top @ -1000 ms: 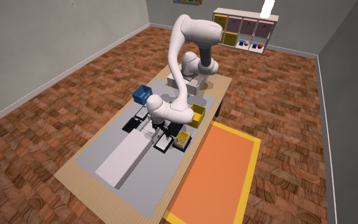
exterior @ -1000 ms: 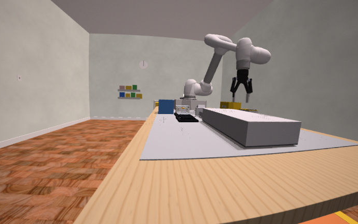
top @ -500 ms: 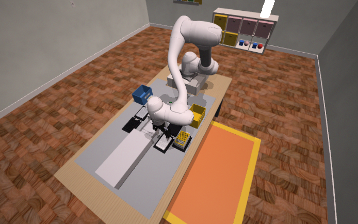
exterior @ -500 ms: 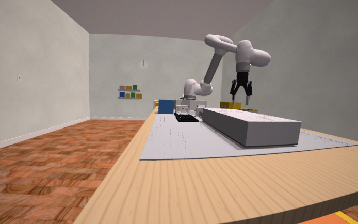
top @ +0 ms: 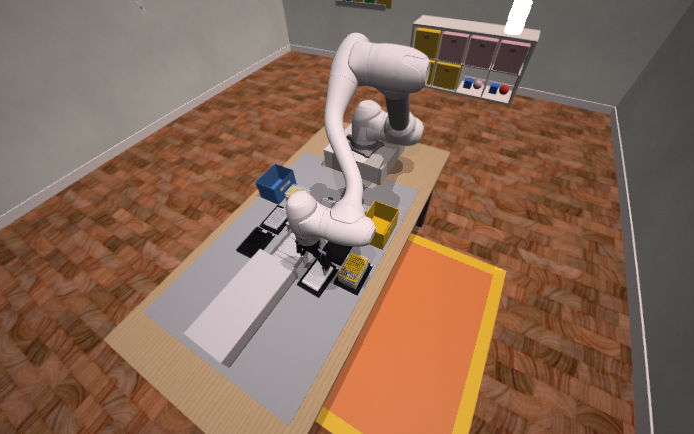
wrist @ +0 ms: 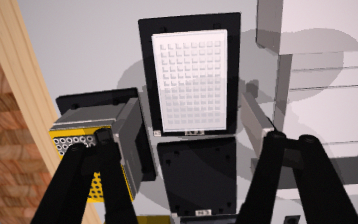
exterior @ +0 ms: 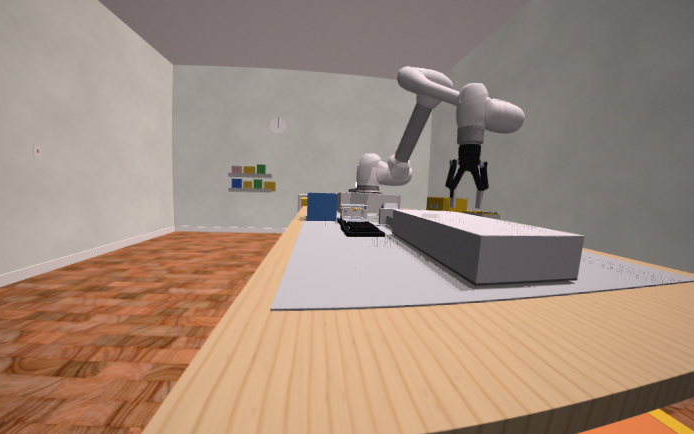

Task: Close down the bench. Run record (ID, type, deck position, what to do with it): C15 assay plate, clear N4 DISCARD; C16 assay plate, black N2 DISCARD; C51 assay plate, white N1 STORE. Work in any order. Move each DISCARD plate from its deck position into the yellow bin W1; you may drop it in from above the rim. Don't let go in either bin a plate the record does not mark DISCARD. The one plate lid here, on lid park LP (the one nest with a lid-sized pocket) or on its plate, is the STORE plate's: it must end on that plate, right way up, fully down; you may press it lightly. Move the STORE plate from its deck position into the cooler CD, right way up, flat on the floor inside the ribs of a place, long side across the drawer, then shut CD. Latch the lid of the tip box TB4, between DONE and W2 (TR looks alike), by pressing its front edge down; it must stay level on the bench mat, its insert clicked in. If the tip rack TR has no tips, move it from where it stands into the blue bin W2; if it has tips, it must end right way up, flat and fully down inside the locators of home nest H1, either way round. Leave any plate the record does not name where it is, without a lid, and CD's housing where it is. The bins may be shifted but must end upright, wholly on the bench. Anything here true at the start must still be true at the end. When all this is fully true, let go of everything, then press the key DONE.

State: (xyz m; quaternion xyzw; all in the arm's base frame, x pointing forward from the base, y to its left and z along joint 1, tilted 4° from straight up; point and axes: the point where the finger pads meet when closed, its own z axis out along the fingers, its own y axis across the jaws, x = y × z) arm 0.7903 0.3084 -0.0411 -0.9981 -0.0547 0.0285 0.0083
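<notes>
My hand is 90 mm above the plate lid. The rest, counted from my hand: yellow tip rack 110 mm to the left, 110 mm behind, 60 mm below; cooler drawer 190 mm to the right, 90 mm below; white plate 100 mm below.
</notes>
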